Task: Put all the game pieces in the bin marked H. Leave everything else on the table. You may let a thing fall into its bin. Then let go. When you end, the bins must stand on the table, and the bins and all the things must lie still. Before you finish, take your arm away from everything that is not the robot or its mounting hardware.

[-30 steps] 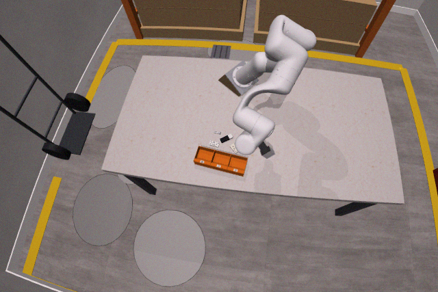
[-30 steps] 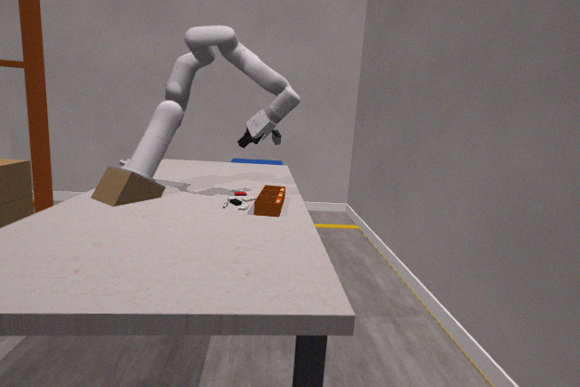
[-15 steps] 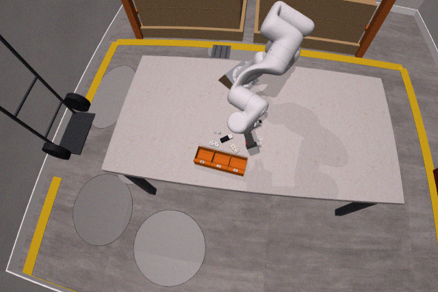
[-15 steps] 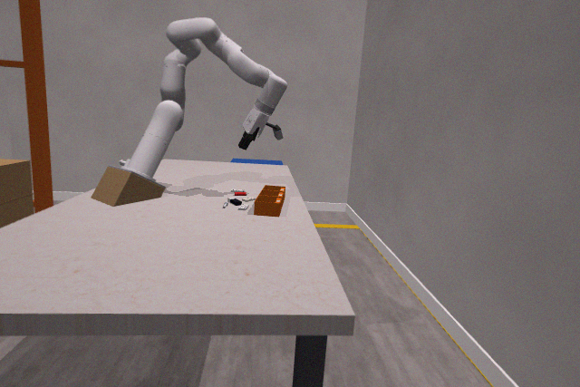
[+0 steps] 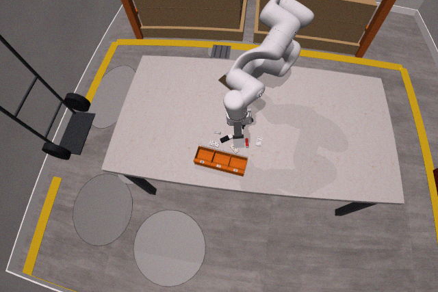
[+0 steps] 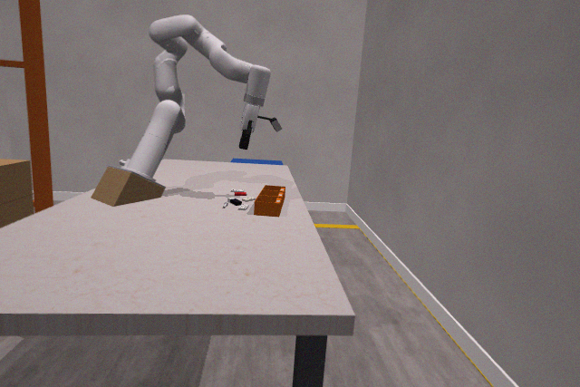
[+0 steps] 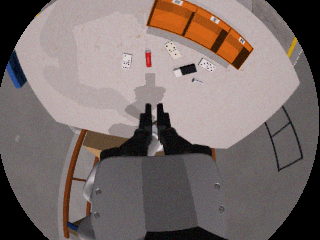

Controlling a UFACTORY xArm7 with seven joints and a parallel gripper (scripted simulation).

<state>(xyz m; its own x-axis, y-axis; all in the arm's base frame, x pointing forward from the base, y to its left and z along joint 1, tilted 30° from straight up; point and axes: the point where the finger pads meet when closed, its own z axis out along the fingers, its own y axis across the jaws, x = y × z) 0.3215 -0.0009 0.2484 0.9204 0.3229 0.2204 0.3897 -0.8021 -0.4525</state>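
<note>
Now: hand 130 mm short of the orange bin row, 50 mm to the left of it and 190 mm above it. The rest, counted from my hand: black piece: 10 mm behind, 70 mm to the right, 210 mm below; then red piece: 20 mm behind, 30 mm to the left, 210 mm below; then grey screw: 20 mm behind, 130 mm to the right, 210 mm below.
</note>
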